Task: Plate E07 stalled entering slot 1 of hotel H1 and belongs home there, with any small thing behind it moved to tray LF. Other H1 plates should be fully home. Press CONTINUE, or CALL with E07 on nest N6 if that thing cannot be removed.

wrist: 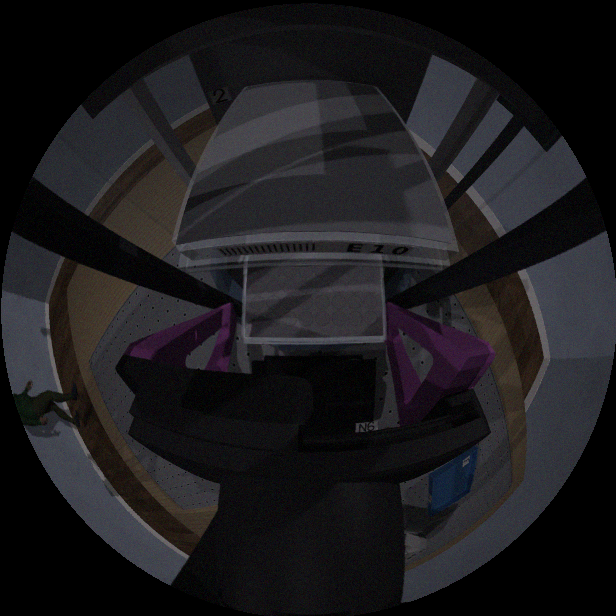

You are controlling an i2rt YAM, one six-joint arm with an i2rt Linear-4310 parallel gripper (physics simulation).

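Observation:
My gripper (313, 321) has two purple fingers set apart. They flank a narrow clear plate panel (313, 301), close to both of its sides. I see no label on this panel, and I cannot tell whether the fingers touch it. Just above it is a wider clear plate marked E10 (376, 248), with a barcode strip on its near edge. Its body runs away from me towards a slot number 2 (218, 95) on the dark hotel frame. A black nest block with the label N6 (366, 426) lies just below the fingers. Plate E07 and tray LF are not identifiable.
Two black bars (114, 247) (505, 235) of the hotel frame run outward from the fingertips. A blue box (453, 479) stands at the lower right. The brown table rim (74, 344) rings the scene. A small green figure (40, 405) lies on the floor at far left. The picture is dim.

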